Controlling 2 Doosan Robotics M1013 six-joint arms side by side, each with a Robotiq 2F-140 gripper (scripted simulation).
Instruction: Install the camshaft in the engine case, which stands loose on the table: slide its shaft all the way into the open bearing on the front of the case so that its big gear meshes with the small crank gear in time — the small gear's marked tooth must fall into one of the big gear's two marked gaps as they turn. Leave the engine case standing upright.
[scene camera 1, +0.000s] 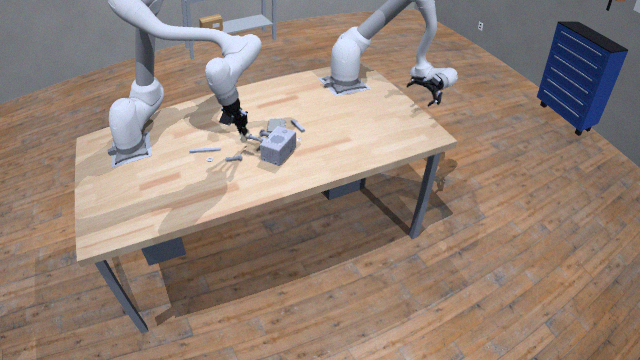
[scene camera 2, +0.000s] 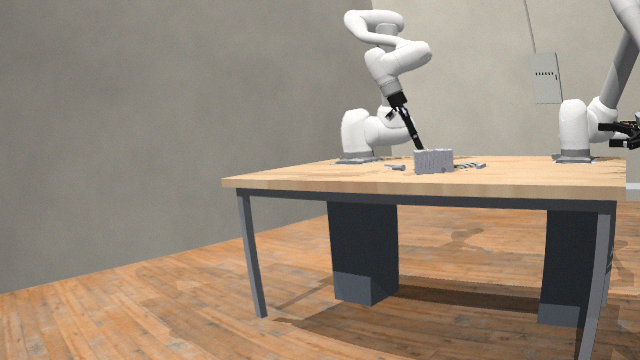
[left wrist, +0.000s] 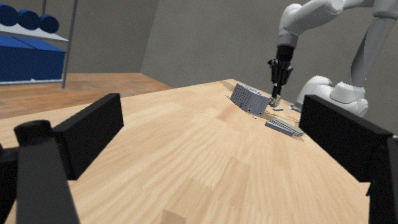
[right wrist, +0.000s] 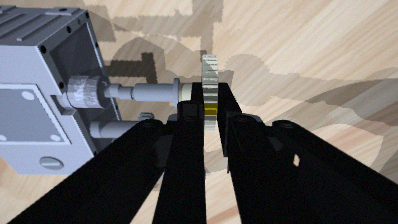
Labels:
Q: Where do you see my right gripper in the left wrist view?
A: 275, 97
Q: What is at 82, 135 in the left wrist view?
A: My left gripper.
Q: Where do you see my right gripper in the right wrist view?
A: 209, 98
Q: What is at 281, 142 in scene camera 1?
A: A grey engine case.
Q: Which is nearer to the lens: the camshaft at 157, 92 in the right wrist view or the grey engine case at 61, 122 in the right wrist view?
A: The camshaft.

